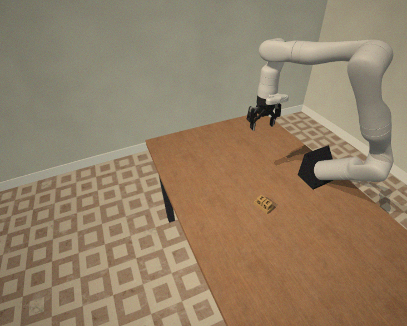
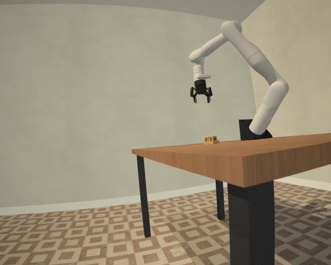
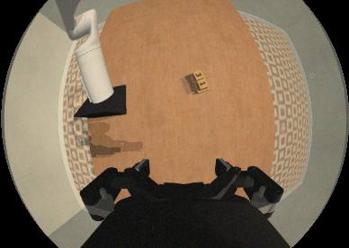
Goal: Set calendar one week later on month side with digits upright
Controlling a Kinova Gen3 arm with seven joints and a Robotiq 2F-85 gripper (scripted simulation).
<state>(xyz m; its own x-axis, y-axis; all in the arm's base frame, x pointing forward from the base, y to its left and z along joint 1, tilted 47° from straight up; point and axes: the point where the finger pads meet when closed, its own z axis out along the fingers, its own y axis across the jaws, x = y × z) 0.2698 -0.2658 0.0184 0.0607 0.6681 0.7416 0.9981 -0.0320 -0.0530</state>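
My gripper is now 80 mm short of the tray, 190 mm to the right of it and 260 mm above it.
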